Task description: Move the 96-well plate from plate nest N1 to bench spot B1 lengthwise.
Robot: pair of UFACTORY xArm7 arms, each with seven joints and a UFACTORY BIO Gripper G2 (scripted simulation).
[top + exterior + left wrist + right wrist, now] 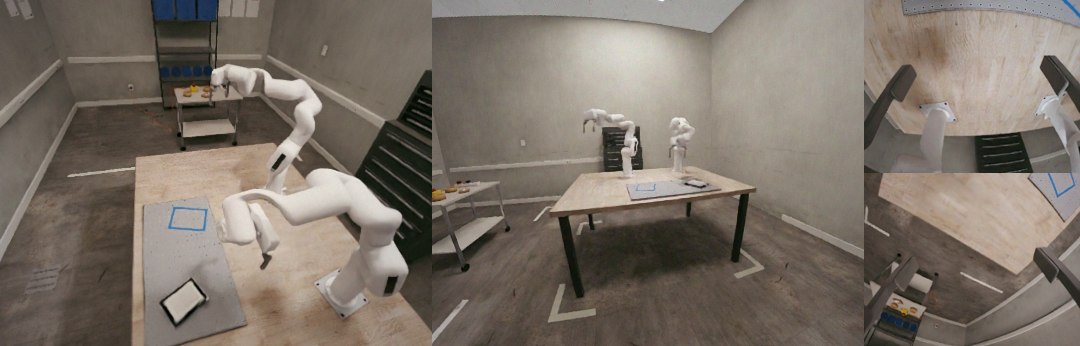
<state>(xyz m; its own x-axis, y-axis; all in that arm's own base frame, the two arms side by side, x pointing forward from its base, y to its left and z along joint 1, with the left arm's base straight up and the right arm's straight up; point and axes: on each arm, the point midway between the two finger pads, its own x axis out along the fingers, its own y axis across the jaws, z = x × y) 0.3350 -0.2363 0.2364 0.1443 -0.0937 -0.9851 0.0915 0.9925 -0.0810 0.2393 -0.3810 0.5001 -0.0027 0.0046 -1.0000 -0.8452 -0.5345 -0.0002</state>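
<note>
The white 96-well plate is 290 mm ahead of my left hand, 200 mm below it and 40 mm to the left of it. Also, from my left hand: black plate nest 290 mm ahead, 220 mm below, 40 mm to the left.
</note>
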